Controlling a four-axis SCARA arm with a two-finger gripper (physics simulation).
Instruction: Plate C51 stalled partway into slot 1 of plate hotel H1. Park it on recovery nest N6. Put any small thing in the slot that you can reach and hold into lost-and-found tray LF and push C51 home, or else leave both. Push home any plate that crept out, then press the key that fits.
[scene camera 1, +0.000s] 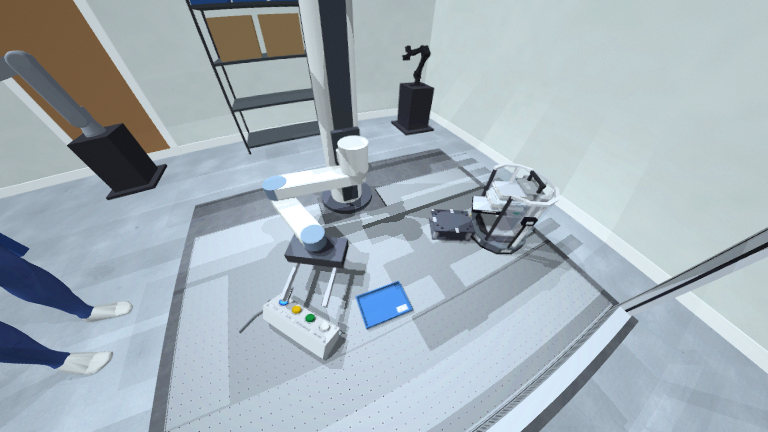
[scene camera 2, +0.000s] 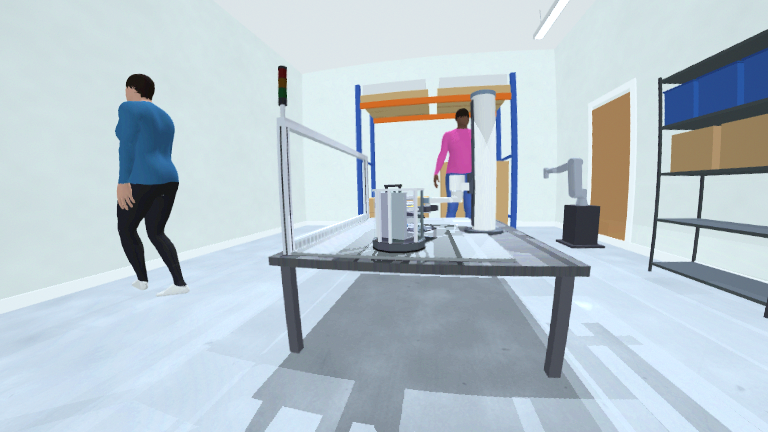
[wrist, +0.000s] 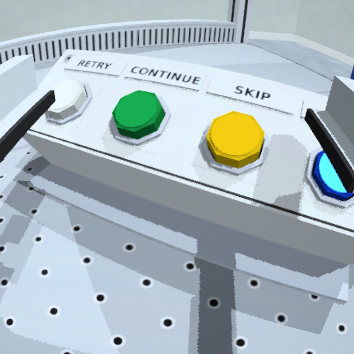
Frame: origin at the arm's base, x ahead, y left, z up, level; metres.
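Seen in the pictures: gripper, between the fingertips: (scene camera 1: 303, 303) (wrist: 179, 78); arm's base, origin of its link: (scene camera 1: 347, 196) (scene camera 2: 483, 231).
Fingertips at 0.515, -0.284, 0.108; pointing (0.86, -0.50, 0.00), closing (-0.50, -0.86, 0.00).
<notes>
Offsets run from my fingertips to a thing's top centre, as dx, dy, dz. "spot": to the spot under its first point.
My gripper (scene camera 1: 306, 302) (wrist: 179, 78) is open and empty, fingers wide apart above the key box @[+0.030, -0.030, -0.011] (scene camera 1: 300, 330) (wrist: 165, 170). In the wrist view the white RETRY key @[+0.074, +0.035, -0.020] (wrist: 69, 100), green CONTINUE key @[+0.035, +0.003, -0.020] (wrist: 138, 114) and yellow SKIP key @[-0.003, -0.028, -0.020] (wrist: 235, 137) show between or beside the fingers. The right finger partly covers the blue key @[-0.041, -0.061, -0.023] (wrist: 332, 172), whose face glows cyan; its label is hidden. The plate hotel @[-0.022, +0.806, +0.199] (scene camera 1: 489, 244) (scene camera 2: 399, 247) stands far off. A white plate-like piece @[spot: -0.078, +0.721, +0.052] (scene camera 1: 484, 204) juts from its side; its name and the slot contents cannot be read. The blue tray @[+0.060, +0.224, -0.078] (scene camera 1: 380, 306) holds no visible item besides a white label.
A dark raised block @[-0.118, +0.619, -0.025] (scene camera 1: 452, 221) with white corner pieces stands beside the hotel; its marking is unreadable. The arm's column (scene camera 1: 335, 80) (scene camera 2: 483, 161) rises behind. A cable @[spot: -0.048, -0.184, -0.090] (scene camera 1: 250, 321) leaves the key box. A framed screen @[spot: +0.449, +0.570, +0.501] (scene camera 2: 324, 137) stands along the table edge (scene camera 2: 429, 267). People stand beyond the table.
</notes>
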